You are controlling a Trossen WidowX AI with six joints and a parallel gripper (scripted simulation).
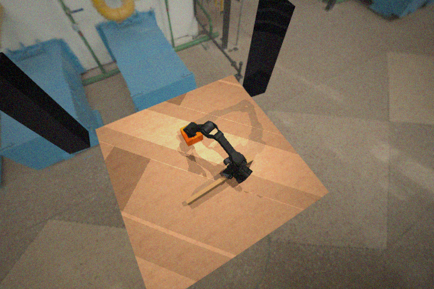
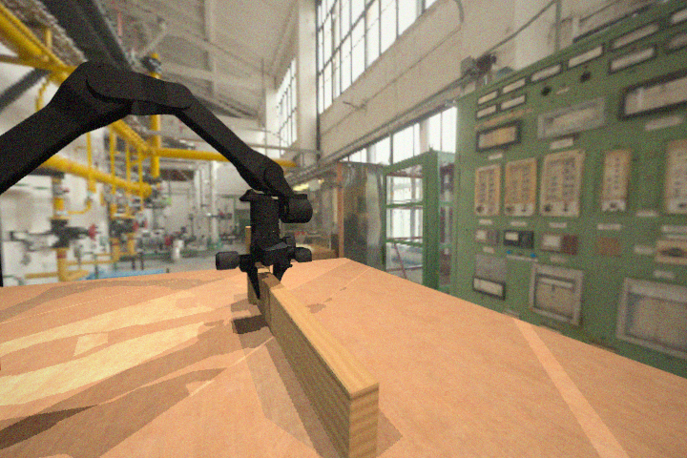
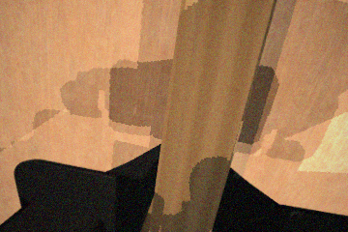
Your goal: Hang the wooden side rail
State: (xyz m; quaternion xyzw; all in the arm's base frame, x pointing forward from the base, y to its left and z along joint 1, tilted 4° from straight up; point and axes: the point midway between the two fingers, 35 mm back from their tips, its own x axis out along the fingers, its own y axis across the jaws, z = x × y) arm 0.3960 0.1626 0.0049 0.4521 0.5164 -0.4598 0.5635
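Right now my gripper tip is 100 mm to the right of the wooden headboard post, 50 mm below it and 10 mm past it.
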